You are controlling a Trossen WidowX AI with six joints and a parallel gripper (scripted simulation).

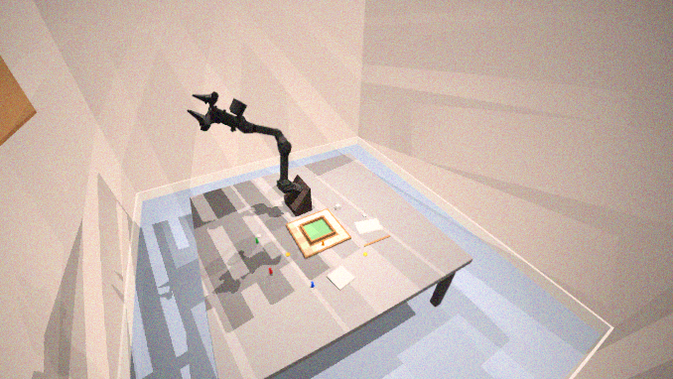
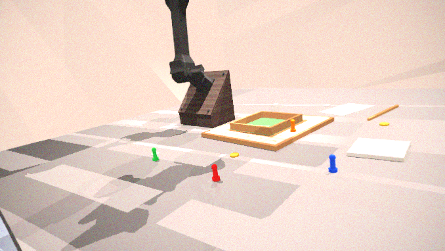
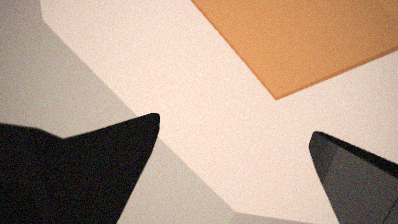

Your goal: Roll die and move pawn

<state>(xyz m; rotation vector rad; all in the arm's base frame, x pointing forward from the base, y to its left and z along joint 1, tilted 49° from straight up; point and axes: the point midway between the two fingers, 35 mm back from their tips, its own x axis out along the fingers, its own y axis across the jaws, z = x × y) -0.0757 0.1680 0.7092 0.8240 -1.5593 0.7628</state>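
Now: the white die 110 mm ahead of my gripper tip, 660 mm to the left of it and 750 mm below it. The rest, counted from my gripper tip: red pawn 410 mm ahead, 140 mm to the left, 740 mm below; then green tray floor 250 mm ahead, 460 mm to the left, 750 mm below; then green pawn 180 mm ahead, 120 mm to the left, 740 mm below.
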